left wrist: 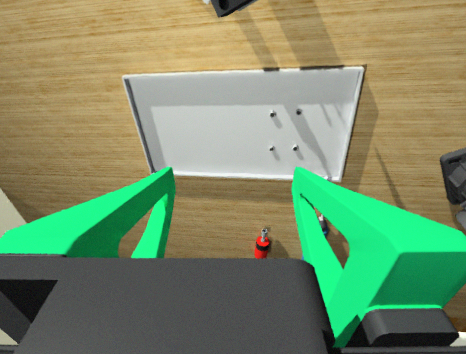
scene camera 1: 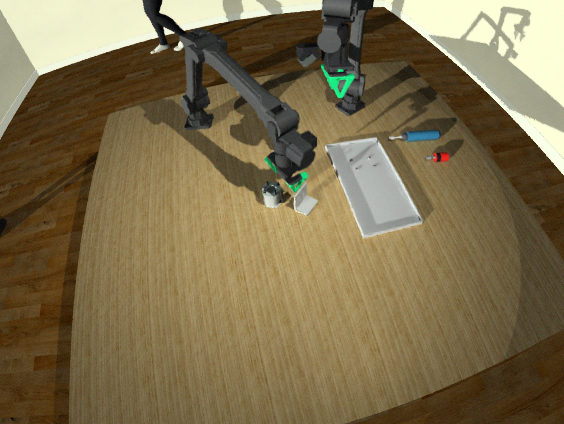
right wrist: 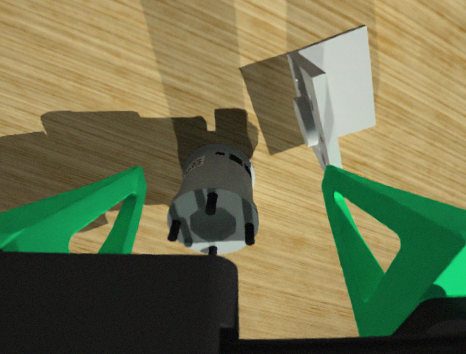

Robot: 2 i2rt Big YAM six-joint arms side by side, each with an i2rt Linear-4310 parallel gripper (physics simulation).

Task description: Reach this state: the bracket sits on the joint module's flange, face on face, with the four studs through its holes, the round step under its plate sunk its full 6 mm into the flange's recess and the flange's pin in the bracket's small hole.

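Places are measured from the left arm's base along level axes (x right, y ahead, z up), in metres.
Pixels of known places: left gripper, fingertip midpoint: [left wrist: 233,177] [scene camera 1: 336,93]; right gripper, fingertip midpoint: [scene camera 1: 286,181] [right wrist: 233,176]; left arm's base at its link origin: [scene camera 1: 350,107]; right arm's base at its link origin: [scene camera 1: 199,123].
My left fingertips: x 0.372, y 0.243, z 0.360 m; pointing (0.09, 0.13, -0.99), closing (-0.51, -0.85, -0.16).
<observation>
Ahead of a thing's pixels: the offset from my left fingertips to its top centre. "pt": to the spot under its first point.
The joint module @(dx +0.219, dy -0.053, dz -0.286 m) [scene camera 1: 272,196] [right wrist: 215,200] stands upright on the table, its flange with dark studs facing up. The light grey L-shaped bracket @(dx +0.151, dy +0.033, dz -0.290 m) [scene camera 1: 304,204] [right wrist: 350,85] stands apart from it, to its right in scene camera 1, one plate flat on the table and one upright, the round step facing the module. My right gripper [scene camera 1: 286,176] [right wrist: 233,176] is open and above them; in the right wrist view the module shows between its fingers, and the right-hand fingertip overlaps the bracket's upright plate. Whether they touch is unclear. My left gripper [scene camera 1: 339,87] [left wrist: 233,177] is open, high at the back, holding nothing.
A white tray @(dx -0.093, dy +0.114, dz -0.344 m) [scene camera 1: 393,229] [left wrist: 240,176] with several small screws lies right of the bracket in scene camera 1. Beyond it lie a blue-handled tool @(pt dx -0.435, dy +0.108, dz -0.329 m) [scene camera 1: 422,136] and a short red one @(dx -0.397, dy +0.213, dz -0.326 m) [scene camera 1: 441,157] [left wrist: 262,247]. The right arm reaches over the table's left part.
</observation>
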